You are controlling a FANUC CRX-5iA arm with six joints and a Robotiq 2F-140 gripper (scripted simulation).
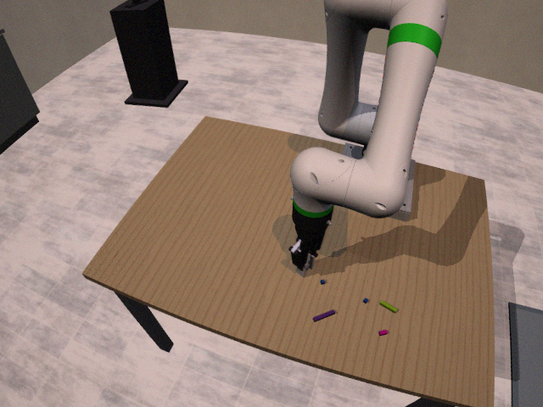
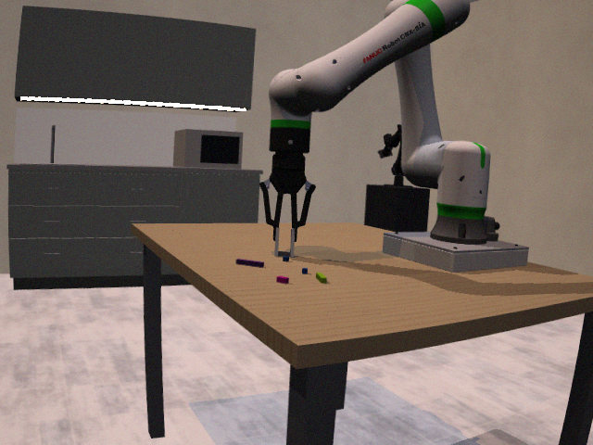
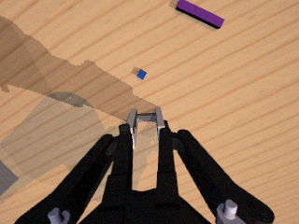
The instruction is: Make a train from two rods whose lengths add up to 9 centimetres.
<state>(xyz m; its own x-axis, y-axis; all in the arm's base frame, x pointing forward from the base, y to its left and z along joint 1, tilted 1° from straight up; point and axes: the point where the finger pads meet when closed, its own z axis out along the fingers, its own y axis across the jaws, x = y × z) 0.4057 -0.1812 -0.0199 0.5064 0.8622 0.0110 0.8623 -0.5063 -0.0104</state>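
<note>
The grey rod lies 30 mm below my hand. Round my hand: purple rod 130 mm ahead, 80 mm to the left, 30 mm below; magenta rod 150 mm ahead, 240 mm to the left, 30 mm below; lime rod 70 mm ahead, 250 mm to the left, 30 mm below.
</note>
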